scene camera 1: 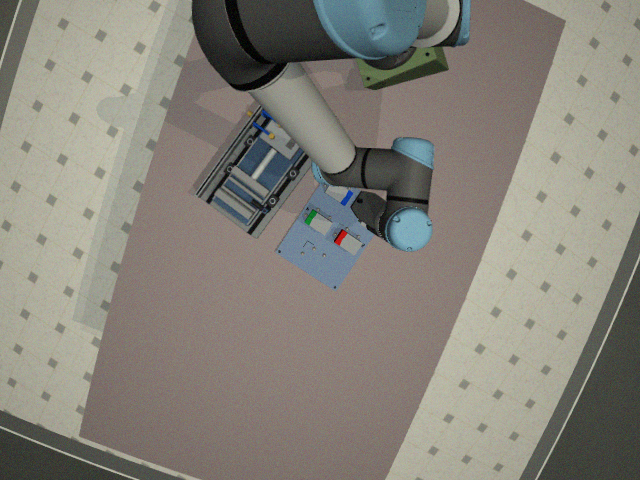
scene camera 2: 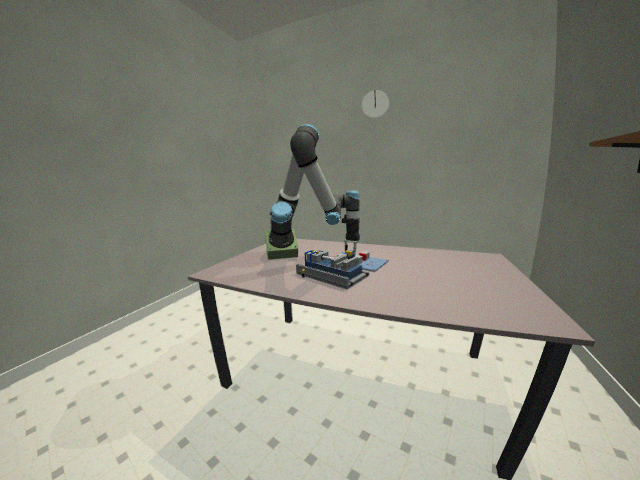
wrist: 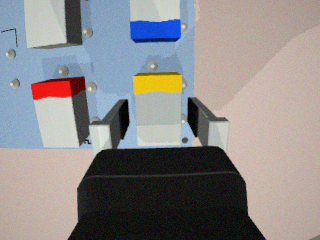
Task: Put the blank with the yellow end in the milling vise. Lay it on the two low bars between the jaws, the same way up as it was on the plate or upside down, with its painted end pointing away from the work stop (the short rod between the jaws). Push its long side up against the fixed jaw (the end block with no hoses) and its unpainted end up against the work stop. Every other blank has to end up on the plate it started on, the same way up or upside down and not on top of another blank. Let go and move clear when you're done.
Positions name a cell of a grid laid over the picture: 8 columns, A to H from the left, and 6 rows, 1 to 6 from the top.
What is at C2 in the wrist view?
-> A blue plate.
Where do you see a yellow-ended blank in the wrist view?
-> At D3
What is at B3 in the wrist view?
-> A red-ended blank.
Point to a milling vise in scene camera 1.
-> At D3
